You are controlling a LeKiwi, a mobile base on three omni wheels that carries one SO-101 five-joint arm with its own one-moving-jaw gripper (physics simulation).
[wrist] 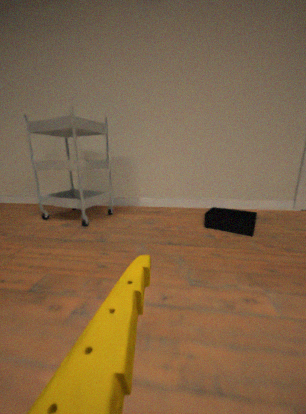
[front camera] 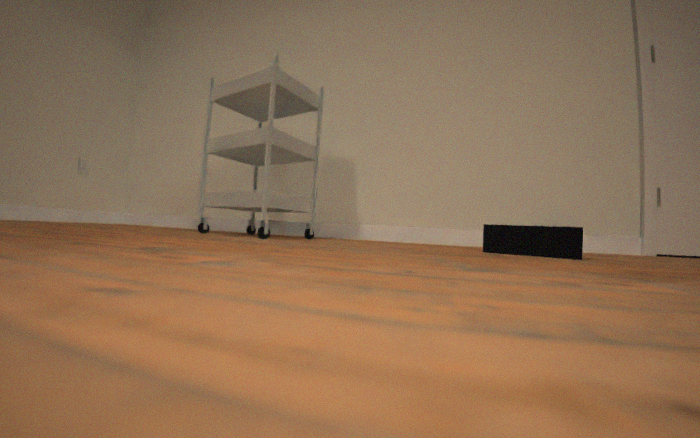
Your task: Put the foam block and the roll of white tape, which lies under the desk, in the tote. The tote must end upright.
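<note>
A black, low box shape, which looks like the tote, sits level on the floor near the wall, at the right in both views. Its surfaces are too dark to tell its opening or what is inside. My gripper shows one yellow notched jaw in the wrist view; the moving jaw is out of the picture, so it is fully open, and no held object shows. It is far in front of the black box and left of it. The foam block, the white tape roll and the desk do not show in either view.
A white three-tier wheeled cart stands near the wall, left of the black box. A white baseboard runs along the wall. A door is at the far right of the front view.
</note>
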